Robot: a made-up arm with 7 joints.
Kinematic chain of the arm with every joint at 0, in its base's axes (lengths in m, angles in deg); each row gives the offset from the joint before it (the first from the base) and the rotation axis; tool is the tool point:
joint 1: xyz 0 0 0.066 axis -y
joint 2: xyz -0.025 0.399 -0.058 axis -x
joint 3: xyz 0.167 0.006 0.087 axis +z
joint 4: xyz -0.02 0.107 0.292 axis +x
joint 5: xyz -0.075 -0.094 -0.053 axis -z
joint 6: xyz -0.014 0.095 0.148 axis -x
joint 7: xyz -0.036 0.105 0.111 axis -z
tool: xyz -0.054 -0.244 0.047
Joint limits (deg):
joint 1: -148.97..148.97
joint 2: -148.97..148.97
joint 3: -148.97..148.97
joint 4: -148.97..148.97
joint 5: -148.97..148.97
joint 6: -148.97..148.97
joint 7: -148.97..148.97
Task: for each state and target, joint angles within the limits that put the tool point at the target. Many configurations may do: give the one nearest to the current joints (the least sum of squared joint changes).
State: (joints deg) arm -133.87 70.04 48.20 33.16 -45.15 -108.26 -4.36
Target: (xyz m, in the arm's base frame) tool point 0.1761 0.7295 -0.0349
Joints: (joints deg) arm -117.62 86.57 33.98 4.40 -29.36 -97.28 25.87
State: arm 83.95 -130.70 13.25 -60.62 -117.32 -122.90 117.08
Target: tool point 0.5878 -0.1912 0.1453
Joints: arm 72.74 -143.37 13.83 -56.35 -110.04 -119.80 113.31
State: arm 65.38 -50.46 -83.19 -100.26 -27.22 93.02 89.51
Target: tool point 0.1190 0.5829 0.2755
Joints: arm 32.03 -25.38 -91.45 -90.54 22.14 69.53 100.66
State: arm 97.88 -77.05 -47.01 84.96 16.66 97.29 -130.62
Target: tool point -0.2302 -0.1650 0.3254
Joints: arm 107.65 -81.34 -42.00 95.29 -2.41 81.08 -132.40
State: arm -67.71 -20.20 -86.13 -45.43 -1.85 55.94 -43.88
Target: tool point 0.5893 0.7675 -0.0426
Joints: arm -57.65 11.81 -64.95 -42.33 -11.97 56.09 -26.21
